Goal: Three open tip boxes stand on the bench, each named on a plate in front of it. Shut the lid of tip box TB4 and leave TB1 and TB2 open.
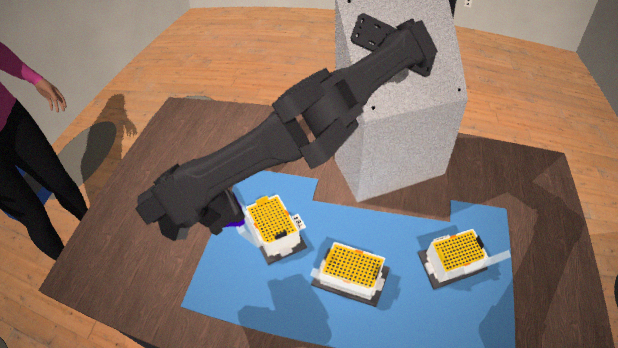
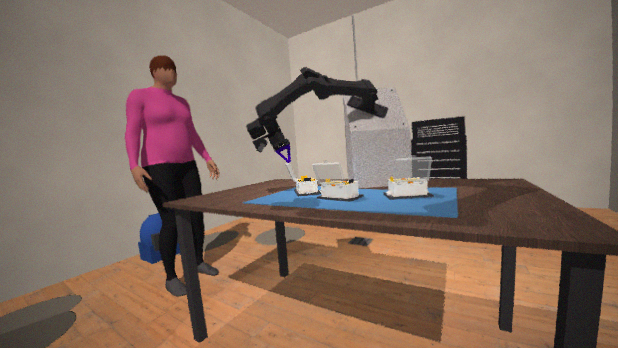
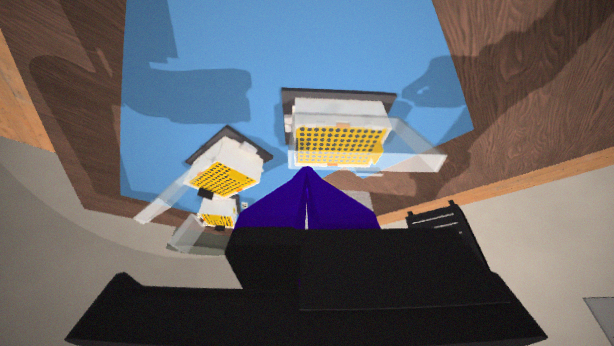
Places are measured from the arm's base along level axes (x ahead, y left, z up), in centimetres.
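Pixels of known places: gripper, fingertip midpoint: [image 1: 242,223] [image 2: 289,162] [image 3: 306,173]; arm's base, link origin: [image 2: 367,107].
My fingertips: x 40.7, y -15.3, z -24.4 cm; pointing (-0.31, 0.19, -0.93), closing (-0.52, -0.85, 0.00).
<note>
Ahead of a thing's pixels: the offset from my fingertips to its top centre. "spot": to the spot under its first point. Level surfaces: height alone.
Tip box TB4 [image 1: 274,220] [image 2: 306,187] [image 3: 340,142] is white with a yellow perforated rack, and its name plate @[spot: dy +4.0, dx -14.4, dz -14.9 cm] [image 1: 298,221] stands beside it. Its clear lid [image 1: 250,236] [image 2: 291,171] [image 3: 430,162] is open and leans outward. My gripper [image 1: 236,224] [image 2: 288,161] [image 3: 306,173] is shut and empty, its violet fingertips at the upper edge of that lid; contact cannot be told. The middle box @[dy +22.7, dx -6.4, dz -7.6 cm] [image 1: 352,265] [image 2: 340,190] [image 3: 225,172] and the far box @[dy +43.0, dx -21.5, dz -8.5 cm] [image 1: 460,250] [image 2: 408,187] [image 3: 218,212] are open too. Their name plates are unreadable.
The boxes stand on a blue mat @[dz -15.1 cm] [image 1: 410,315] [image 2: 440,207] [image 3: 310,40] on the brown bench @[dz -15.4 cm] [image 1: 100,235] [image 2: 525,220]. A grey speckled pedestal [image 1: 405,150] [image 2: 375,150] carries the arm. A person [image 2: 165,120] stands beyond the bench's left end.
</note>
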